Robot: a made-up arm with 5 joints.
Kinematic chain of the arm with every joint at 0, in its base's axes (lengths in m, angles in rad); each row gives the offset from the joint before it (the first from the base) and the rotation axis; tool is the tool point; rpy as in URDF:
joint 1: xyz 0 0 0.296 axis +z
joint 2: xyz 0 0 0 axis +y
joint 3: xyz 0.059 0 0.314 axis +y
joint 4: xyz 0.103 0 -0.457 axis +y
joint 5: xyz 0.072 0 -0.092 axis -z
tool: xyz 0 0 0 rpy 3.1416 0 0
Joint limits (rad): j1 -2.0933..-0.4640 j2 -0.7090..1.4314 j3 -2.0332..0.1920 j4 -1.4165..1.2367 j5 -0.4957..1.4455
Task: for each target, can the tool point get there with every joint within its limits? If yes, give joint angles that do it. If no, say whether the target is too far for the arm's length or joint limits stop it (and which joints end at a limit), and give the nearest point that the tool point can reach.
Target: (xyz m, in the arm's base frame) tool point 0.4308 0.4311 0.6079
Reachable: no: joint limits stop it (at a limit: joint 1, joint 2, joint 3, joint 4) | nearest point 0.1185 0.2057 0.2708 | short by 0.512 m
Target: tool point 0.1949 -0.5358 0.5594
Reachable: yes | joints -1.2220 -0.1426 -0.9626 -0.3145 0.2345
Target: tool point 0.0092 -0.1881 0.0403
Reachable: yes | joints -1.5217 0.0567 -0.1139 0.8702 0.7421
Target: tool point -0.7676 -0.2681 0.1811
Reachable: no: joint limits stop it (at a limit: joint 1) | nearest point -0.3071 -0.5333 0.1811 | short by 0.531 m
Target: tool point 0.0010 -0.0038 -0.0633
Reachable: yes | joints -1.3229 0.8772 -0.2016 0.6286 0.7784
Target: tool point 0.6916 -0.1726 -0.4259
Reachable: no: too far | nearest point 0.5314 -0.2660 -0.2354 | short by 0.266 m
